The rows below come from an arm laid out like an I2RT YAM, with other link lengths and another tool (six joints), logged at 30 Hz.
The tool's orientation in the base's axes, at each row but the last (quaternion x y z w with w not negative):
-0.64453, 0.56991, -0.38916, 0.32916
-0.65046, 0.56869, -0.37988, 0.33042
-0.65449, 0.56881, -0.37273, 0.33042
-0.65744, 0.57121, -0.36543, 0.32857
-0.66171, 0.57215, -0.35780, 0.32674
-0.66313, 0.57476, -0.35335, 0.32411
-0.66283, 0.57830, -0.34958, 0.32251
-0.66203, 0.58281, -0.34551, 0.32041
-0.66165, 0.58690, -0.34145, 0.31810
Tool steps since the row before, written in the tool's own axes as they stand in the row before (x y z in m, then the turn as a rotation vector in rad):
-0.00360, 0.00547, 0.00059, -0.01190, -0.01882, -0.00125
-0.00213, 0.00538, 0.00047, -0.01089, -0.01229, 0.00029
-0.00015, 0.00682, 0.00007, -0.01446, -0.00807, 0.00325
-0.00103, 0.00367, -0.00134, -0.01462, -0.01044, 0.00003
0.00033, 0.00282, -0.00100, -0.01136, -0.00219, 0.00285
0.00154, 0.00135, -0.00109, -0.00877, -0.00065, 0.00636
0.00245, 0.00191, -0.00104, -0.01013, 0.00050, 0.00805
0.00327, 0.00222, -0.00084, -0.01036, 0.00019, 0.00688
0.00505, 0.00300, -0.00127, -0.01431, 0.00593, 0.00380
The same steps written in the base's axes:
-0.00227, 0.00282, -0.00549, 0.00734, 0.01433, 0.01543
-0.00236, 0.00138, -0.00512, 0.00556, 0.01245, 0.00916
-0.00335, -0.00077, -0.00589, 0.00574, 0.01544, 0.00366
-0.00310, 0.00052, -0.00253, 0.00418, 0.01587, 0.00732
-0.00229, -0.00072, -0.00181, 0.00255, 0.01161, -0.00080
-0.00150, -0.00173, -0.00039, 0.00491, 0.00893, -0.00373
-0.00169, -0.00269, -0.00080, 0.00558, 0.01018, -0.00574
-0.00165, -0.00352, -0.00109, 0.00476, 0.01041, -0.00485
-0.00233, -0.00537, -0.00135, -0.00130, 0.01365, -0.00814

